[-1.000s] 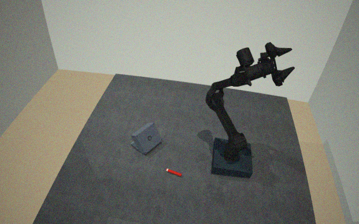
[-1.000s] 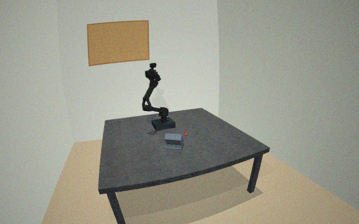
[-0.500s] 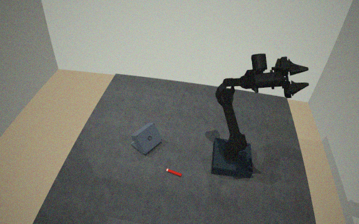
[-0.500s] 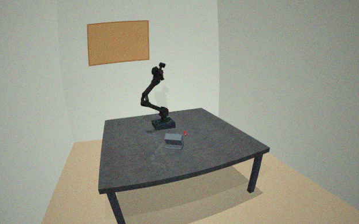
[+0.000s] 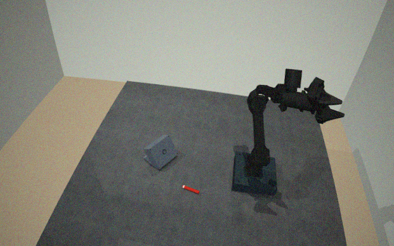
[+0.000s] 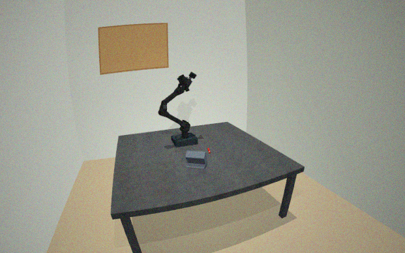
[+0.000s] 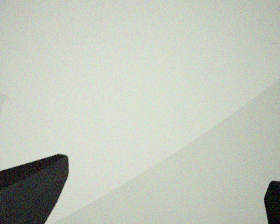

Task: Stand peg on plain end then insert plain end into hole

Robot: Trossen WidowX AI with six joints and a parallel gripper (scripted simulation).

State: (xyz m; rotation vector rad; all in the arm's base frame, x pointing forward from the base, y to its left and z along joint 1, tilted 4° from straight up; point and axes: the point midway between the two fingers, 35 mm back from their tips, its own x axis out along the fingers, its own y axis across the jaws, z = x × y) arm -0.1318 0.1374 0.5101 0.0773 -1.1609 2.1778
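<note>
My gripper tip is 56 cm above the red peg, 48 cm short of it and 2 cm to the left of it. Round my gripper tip: sloped panel 63 cm ahead, 52 cm below, 18 cm to the right.
</note>
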